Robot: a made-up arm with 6 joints.
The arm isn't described. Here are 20 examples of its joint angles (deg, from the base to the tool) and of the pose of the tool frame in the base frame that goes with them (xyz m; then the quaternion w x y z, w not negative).
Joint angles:
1: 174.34 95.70 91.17 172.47 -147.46 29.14
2: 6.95 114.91 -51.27 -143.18 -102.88 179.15
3: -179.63 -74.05 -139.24 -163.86 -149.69 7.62
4: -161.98 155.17 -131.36 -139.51 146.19 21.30
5: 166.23 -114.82 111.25 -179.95 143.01 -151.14
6: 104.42 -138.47 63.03 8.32 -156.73 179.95
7: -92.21 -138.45 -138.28 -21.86 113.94 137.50
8: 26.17 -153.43 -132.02 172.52 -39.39 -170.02
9: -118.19 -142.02 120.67 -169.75 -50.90 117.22
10: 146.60 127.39 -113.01 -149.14 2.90 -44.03
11: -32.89 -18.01 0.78 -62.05 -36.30 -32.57
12: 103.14 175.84 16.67 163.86 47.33 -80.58
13: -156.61 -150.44 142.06 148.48 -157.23 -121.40
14: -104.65 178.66 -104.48 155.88 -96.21 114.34
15: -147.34 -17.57 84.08 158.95 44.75 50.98
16: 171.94 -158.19 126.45 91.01 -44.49 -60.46
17: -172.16 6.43 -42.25 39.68 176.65 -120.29
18: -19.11 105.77 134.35 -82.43 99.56 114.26
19: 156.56 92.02 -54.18 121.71 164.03 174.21
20: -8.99 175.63 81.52 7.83 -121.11 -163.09
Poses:
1: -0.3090 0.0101 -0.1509 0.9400 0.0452 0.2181 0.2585
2: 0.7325 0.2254 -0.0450 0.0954 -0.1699 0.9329 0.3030
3: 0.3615 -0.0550 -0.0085 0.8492 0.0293 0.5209 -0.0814
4: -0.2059 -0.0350 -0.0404 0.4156 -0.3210 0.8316 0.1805
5: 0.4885 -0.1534 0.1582 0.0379 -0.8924 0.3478 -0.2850
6: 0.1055 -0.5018 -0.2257 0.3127 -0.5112 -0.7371 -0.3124
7: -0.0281 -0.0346 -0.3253 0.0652 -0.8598 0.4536 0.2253
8: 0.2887 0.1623 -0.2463 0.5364 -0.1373 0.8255 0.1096
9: 0.2005 0.2534 0.2720 0.0640 0.0715 0.2494 -0.9636
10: -0.4096 0.2362 0.3838 0.9129 -0.0309 -0.0997 -0.3946
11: -0.2122 0.2853 0.9991 0.3688 -0.0865 -0.3857 -0.8413
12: -0.0769 0.0278 -0.8319 0.1266 0.1523 -0.9403 -0.2768
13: 0.1704 0.0766 -0.0442 0.1438 0.8021 -0.5372 -0.2174
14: -0.1378 -0.3754 -0.3772 0.1974 -0.3628 -0.9053 0.0989
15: -0.1976 -0.2182 0.8248 0.7883 0.1193 -0.2072 0.5669
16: 0.4308 0.0298 0.1369 0.2755 -0.3532 -0.2621 -0.8548
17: 0.0686 -0.0303 0.7055 0.3148 -0.0945 -0.9395 0.0964
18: 0.0505 -0.1639 -0.1621 0.3354 0.1236 -0.6221 0.6966
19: -0.5236 0.1466 0.2740 0.0103 0.6963 -0.5920 0.4057
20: -0.2091 0.0456 -0.5294 0.0415 0.9040 -0.1968 0.3772
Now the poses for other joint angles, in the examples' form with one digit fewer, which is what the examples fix.
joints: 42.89 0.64 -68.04 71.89 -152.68 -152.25
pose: -0.124 -0.174 0.602 0.192 0.702 0.494 0.476
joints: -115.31 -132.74 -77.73 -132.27 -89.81 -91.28
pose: 0.244 0.135 -0.569 0.360 -0.735 0.362 -0.446
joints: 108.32 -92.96 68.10 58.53 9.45 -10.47
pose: 0.149 -0.633 0.592 0.216 0.027 -0.184 0.959
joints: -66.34 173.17 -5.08 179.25 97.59 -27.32
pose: 0.150 -0.255 -0.630 0.593 0.546 -0.188 0.562
